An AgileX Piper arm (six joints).
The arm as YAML. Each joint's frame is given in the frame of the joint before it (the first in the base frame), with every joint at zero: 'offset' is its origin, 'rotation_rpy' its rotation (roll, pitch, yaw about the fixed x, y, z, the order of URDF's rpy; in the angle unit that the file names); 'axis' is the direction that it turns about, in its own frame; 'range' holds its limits. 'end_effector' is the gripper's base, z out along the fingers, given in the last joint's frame.
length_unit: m
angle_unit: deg
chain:
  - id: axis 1
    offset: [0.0, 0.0, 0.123]
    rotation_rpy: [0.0, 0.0, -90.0]
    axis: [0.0, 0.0, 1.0]
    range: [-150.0, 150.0]
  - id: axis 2
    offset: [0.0, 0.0, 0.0]
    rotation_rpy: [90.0, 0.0, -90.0]
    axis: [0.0, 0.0, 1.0]
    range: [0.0, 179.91]
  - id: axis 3
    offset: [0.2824, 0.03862, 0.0]
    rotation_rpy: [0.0, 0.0, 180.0]
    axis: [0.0, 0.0, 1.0]
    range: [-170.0, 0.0]
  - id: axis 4
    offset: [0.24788, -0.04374, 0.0]
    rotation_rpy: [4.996, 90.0, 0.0]
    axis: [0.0, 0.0, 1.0]
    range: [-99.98, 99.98]
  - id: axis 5
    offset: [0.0, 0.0, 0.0]
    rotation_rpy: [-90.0, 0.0, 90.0]
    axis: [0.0, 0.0, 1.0]
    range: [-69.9, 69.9]
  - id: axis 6
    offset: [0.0, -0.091, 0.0]
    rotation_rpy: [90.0, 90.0, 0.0]
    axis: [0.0, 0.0, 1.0]
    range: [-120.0, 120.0]
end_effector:
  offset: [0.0, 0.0, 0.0]
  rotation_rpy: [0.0, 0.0, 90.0]
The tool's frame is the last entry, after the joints.
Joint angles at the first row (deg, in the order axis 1, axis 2, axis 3, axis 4, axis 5, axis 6):
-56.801, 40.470, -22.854, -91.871, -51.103, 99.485
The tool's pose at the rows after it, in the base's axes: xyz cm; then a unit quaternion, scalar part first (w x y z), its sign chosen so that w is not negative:
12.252 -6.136 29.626 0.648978 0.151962 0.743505 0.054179
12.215 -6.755 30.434 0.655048 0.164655 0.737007 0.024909
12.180 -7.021 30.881 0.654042 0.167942 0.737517 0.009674
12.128 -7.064 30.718 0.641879 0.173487 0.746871 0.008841
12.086 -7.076 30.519 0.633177 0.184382 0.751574 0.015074
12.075 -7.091 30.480 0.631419 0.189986 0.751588 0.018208
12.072 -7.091 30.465 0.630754 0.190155 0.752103 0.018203
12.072 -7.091 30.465 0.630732 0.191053 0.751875 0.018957
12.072 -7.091 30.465 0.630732 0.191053 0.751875 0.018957
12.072 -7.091 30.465 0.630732 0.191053 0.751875 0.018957
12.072 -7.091 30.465 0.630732 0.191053 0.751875 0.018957
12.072 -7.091 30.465 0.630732 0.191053 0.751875 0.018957
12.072 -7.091 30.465 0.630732 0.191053 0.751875 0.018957
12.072 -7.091 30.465 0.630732 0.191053 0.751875 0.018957
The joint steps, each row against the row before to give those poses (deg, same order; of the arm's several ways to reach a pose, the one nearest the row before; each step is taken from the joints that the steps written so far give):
0.000, 0.001, -1.772, -0.362, 1.816, -0.001
-0.004, -0.001, -1.613, -0.097, 3.444, 0.235
0.006, 0.001, -1.096, -1.234, 1.509, 0.775
-0.001, 0.000, -0.284, -2.902, 0.343, 2.517
-0.004, -0.001, 0.000, -1.841, 0.129, 2.633
0.007, 0.000, 0.001, -0.360, 0.116, 0.973
-0.001, 0.001, -0.001, -0.141, -0.001, 0.107
0.000, 0.000, 0.000, 0.000, 0.000, 0.136
0.000, 0.000, 0.000, 0.000, 0.000, 0.000
0.000, 0.000, 0.000, 0.000, 0.000, 0.000
0.000, 0.000, 0.000, 0.000, 0.000, 0.000
0.000, 0.000, 0.000, 0.000, 0.000, 0.000
0.000, 0.000, 0.000, 0.000, 0.000, 0.000
0.000, 0.000, 0.000, 0.000, 0.000, 0.000

